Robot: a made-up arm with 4 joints.
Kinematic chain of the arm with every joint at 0, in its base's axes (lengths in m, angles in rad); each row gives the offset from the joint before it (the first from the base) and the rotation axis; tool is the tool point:
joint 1: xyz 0 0 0.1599 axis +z
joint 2: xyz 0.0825 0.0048 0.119 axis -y
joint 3: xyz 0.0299 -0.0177 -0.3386 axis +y
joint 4: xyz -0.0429 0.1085 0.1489 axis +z
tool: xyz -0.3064 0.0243 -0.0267
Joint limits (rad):
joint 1: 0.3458..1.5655
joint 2: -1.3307..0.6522
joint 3: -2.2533..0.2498
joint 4: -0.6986..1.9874
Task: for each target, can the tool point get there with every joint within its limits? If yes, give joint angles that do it. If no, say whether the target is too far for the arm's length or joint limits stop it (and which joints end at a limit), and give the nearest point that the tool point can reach.
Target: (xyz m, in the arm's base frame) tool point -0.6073 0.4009 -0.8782
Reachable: no: too far | nearest point -0.2677 0.2576 -0.3586 | short by 0.637 m
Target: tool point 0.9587 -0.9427 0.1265
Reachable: no: too far | nearest point 0.1760 -0.4591 0.1559 | short by 0.921 m
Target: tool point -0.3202 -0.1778 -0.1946
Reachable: yes | joints 0.7452 -0.3820 -1.1289 0.1089
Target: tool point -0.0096 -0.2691 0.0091
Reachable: yes | joints 0.6302 -0.4736 -1.3568 1.6532
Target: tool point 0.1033 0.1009 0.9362
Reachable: no: joint limits stop it (at a limit: joint 1, joint 2, joint 3) | nearest point -0.1343 0.0372 0.5180 | short by 0.485 m
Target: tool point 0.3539 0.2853 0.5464
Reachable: no: joint limits stop it (at a limit: joint 2, joint 3, joint 4) | nearest point 0.2902 0.2340 0.1634 | short by 0.392 m
